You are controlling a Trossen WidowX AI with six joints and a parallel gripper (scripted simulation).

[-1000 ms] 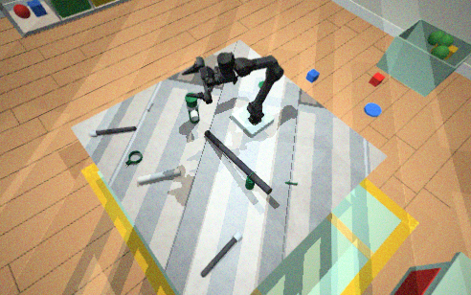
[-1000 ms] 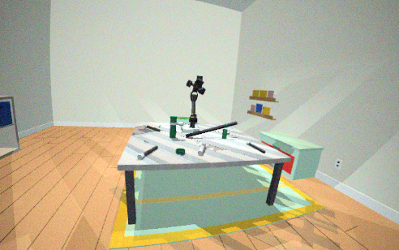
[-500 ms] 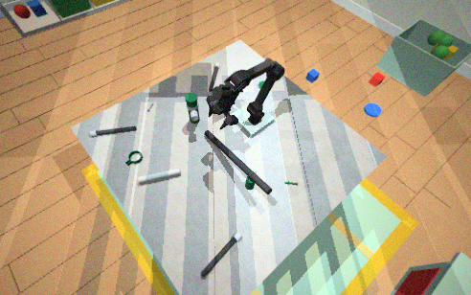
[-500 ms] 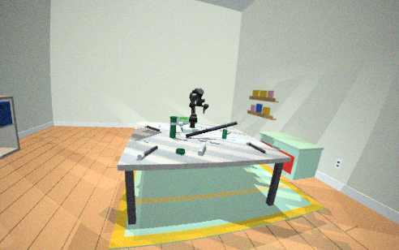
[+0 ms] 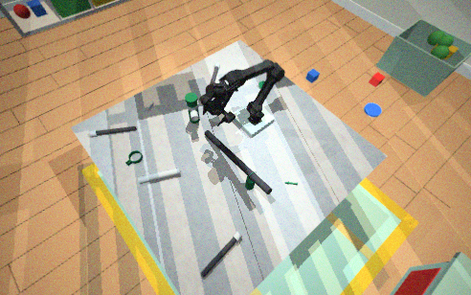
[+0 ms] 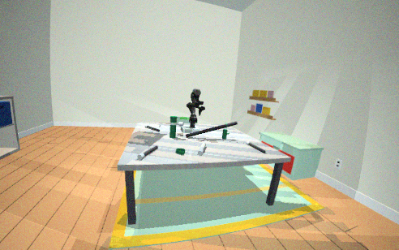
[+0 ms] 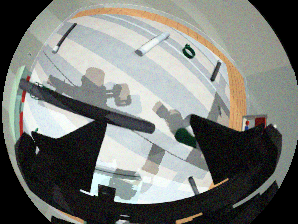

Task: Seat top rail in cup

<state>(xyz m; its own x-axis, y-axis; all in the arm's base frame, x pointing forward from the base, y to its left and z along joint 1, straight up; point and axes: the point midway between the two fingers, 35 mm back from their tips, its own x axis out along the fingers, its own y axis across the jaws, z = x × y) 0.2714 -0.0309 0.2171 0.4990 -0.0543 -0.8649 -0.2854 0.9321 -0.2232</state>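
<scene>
The rail-end cup lies 15 cm to the right of my gripper tip, 9 cm below it and 1 cm ahead of it. Also, from my gripper tip: green loop cap 33 cm to the left, 13 cm below, 2 cm behind; green bolt 46 cm to the left, 23 cm below, 21 cm behind; white pipe 34 cm ahead, 22 cm below.
</scene>
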